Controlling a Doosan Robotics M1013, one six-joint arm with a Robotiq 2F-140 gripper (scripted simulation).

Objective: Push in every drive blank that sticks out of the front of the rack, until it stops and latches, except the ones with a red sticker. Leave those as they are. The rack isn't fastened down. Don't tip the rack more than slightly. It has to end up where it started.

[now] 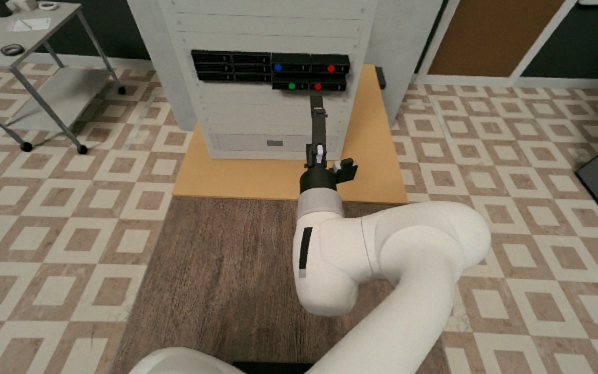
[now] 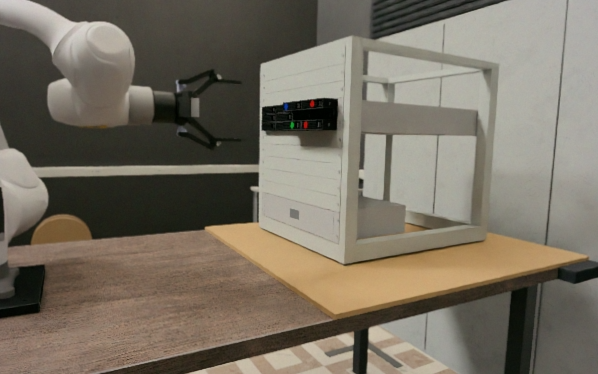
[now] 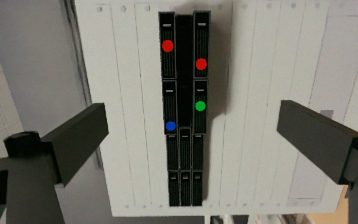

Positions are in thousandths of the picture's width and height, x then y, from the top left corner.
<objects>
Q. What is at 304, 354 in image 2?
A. The gripper.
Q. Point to a white rack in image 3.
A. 714, 275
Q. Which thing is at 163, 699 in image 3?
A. The gripper.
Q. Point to a tan mat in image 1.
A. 633, 483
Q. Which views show the white rack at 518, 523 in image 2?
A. Image 1, image 2 and image 3: all of them.
</objects>
